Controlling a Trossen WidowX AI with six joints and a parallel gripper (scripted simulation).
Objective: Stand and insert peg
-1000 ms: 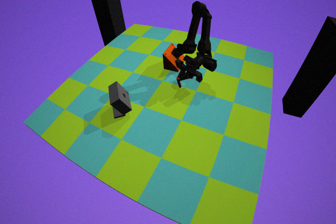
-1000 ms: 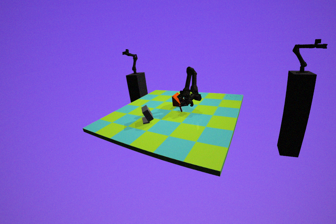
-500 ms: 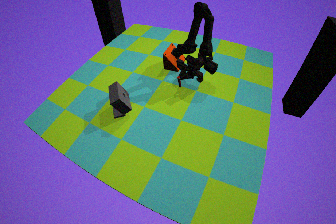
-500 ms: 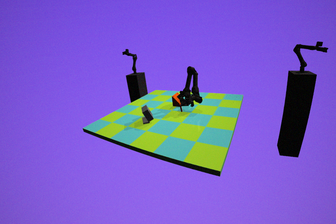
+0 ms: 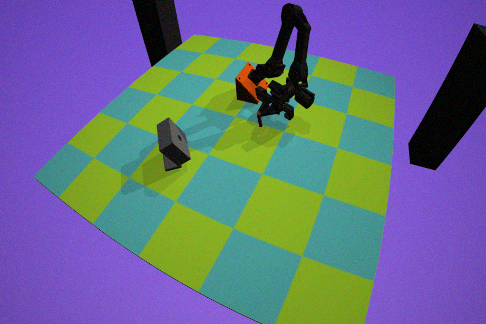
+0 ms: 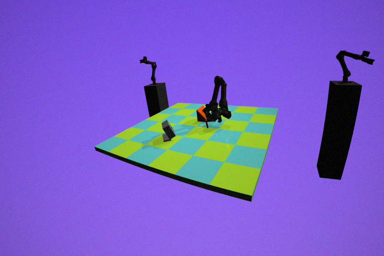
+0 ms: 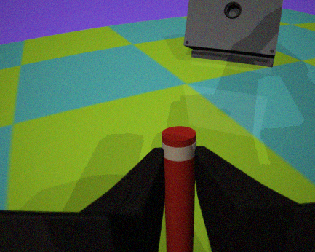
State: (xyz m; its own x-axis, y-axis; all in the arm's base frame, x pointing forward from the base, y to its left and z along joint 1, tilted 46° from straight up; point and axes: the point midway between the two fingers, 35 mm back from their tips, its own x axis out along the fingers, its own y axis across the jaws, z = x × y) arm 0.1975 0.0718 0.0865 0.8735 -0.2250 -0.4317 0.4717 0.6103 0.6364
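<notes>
My gripper tip is 10 mm above the peg. From my gripper tip the other things lie so: grey foot: 240 mm ahead, 260 mm to the right, 60 mm below; grey sloped panel: 230 mm ahead, 240 mm to the right.
</notes>
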